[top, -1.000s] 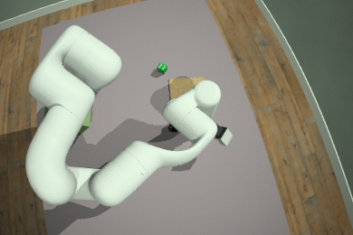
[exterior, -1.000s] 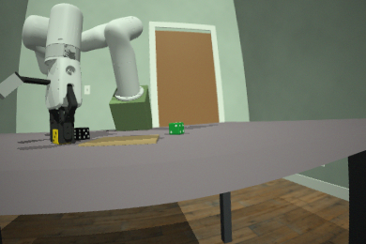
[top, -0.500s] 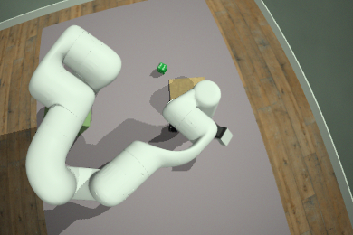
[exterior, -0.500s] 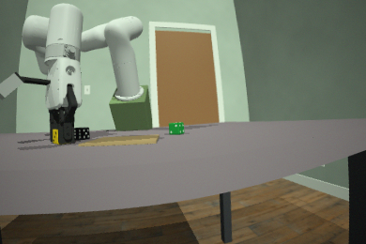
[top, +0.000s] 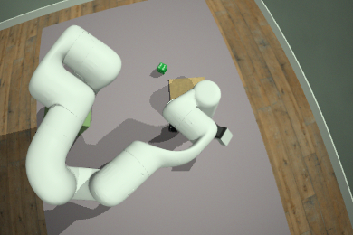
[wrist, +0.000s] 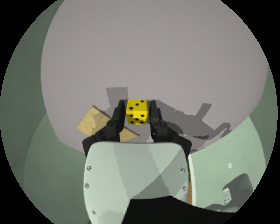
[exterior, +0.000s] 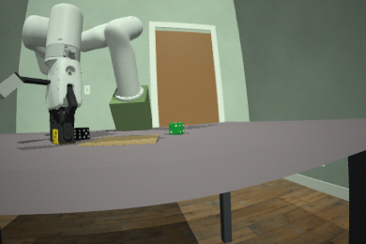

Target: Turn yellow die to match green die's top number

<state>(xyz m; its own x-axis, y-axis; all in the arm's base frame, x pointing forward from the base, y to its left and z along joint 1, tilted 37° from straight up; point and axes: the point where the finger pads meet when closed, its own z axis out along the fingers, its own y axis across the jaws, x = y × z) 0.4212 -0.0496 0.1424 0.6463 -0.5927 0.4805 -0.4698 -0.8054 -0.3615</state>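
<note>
The yellow die lies 1 cm below my hand. The rest, counted from my hand: green die 24 cm to the left, 12 cm behind, 1 cm below; black die 8 cm behind, 1 cm below; mat 13 cm to the left, 2 cm below, 2 cm behind.
</note>
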